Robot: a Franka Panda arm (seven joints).
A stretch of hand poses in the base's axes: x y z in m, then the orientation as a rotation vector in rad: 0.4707 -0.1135 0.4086 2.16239 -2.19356 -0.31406; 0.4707 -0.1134 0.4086 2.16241 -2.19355 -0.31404; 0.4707 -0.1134 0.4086 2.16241 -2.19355 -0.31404; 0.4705 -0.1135 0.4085 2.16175 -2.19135 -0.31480; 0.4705 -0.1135 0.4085 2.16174 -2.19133 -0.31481; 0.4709 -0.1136 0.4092 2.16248 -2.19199 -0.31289; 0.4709 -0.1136 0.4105 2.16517 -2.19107 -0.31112; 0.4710 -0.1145 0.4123 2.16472 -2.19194 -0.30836; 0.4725 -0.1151 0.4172 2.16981 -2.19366 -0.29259; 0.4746 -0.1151 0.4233 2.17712 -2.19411 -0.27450; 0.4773 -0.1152 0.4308 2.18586 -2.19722 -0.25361; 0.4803 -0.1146 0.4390 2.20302 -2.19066 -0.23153; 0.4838 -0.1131 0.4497 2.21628 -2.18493 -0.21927; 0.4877 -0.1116 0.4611 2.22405 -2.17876 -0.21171; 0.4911 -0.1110 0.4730 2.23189 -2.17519 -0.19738; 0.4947 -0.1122 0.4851 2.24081 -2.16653 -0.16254
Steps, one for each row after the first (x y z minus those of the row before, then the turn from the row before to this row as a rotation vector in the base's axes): 0.0000 0.0001 0.0000 0.00000 -0.00001 0.00001; 0.0000 0.0000 0.0000 0.00000 0.00000 0.00000; -0.0002 -0.0001 -0.0001 -0.00085 0.00177 0.00087; 0.0000 0.0000 0.0000 -0.00001 0.00002 0.00001; 0.0004 -0.0001 0.0007 -0.00037 -0.00148 -0.00001; 0.0000 0.0000 0.0013 0.00001 -0.00169 0.00157; 0.0001 -0.0009 0.0018 -0.00131 -0.00125 -0.00056; 0.0015 -0.0006 0.0049 -0.00500 -0.00973 0.00146; 0.0021 0.0000 0.0061 -0.00556 -0.01125 0.00302; 0.0027 -0.0001 0.0075 -0.00502 -0.01454 0.00226; 0.0030 0.0006 0.0082 -0.00549 -0.01482 0.01050; 0.0035 0.0015 0.0107 -0.00199 -0.00927 0.00835; 0.0039 0.0015 0.0114 -0.00257 -0.00423 0.00630; 0.0034 0.0006 0.0119 -0.00467 -0.00836 0.00508; 0.0036 -0.0012 0.0121 -0.01631 -0.01513 0.00826
